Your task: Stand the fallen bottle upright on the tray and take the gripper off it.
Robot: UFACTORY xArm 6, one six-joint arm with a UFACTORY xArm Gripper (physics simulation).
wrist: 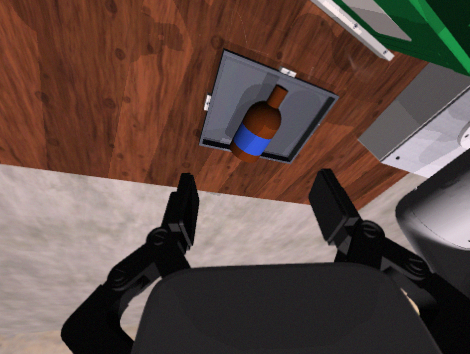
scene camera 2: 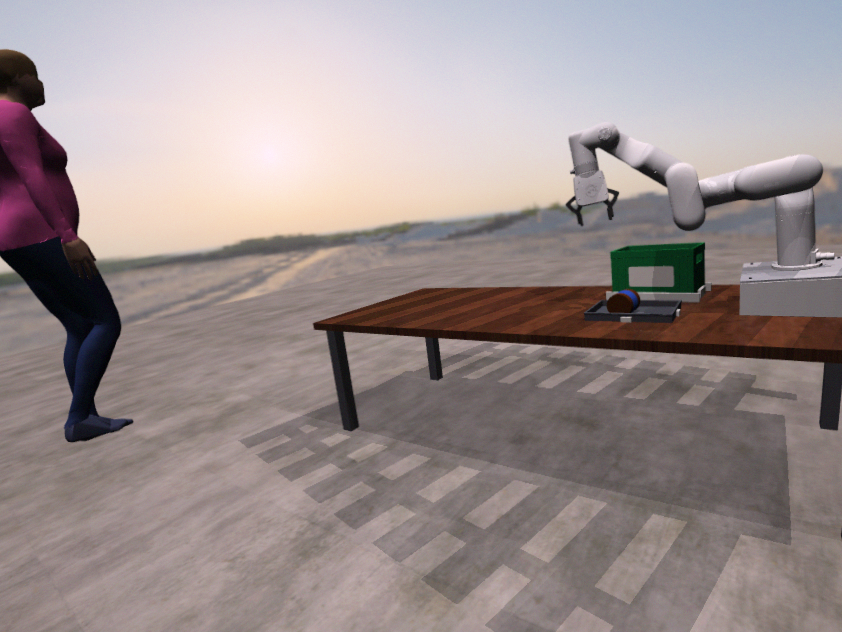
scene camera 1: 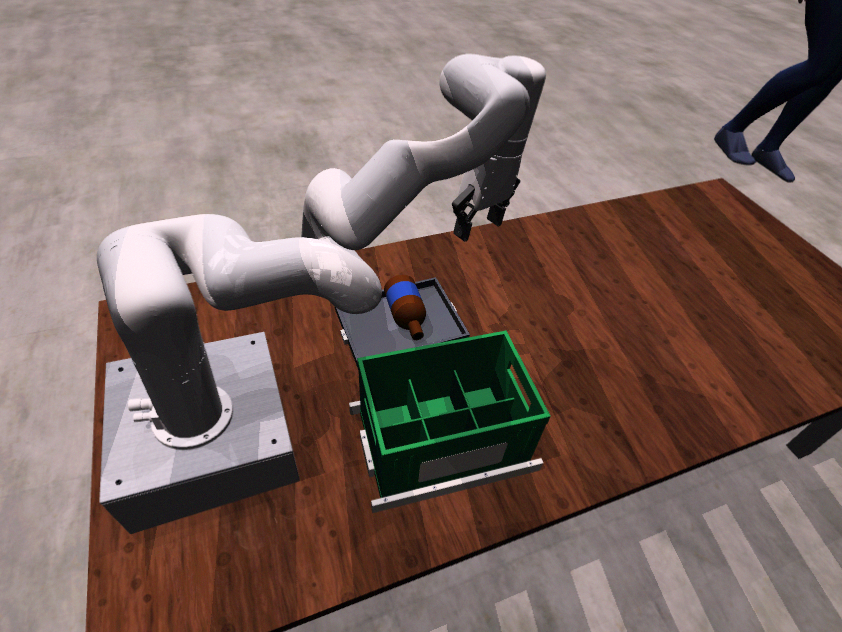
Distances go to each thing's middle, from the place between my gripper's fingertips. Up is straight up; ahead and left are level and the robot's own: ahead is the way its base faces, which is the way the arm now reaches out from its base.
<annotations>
The brown bottle (scene camera 1: 406,305) lies 25 cm below my hand, 11 cm behind it and 4 cm to the left of it.
</annotations>
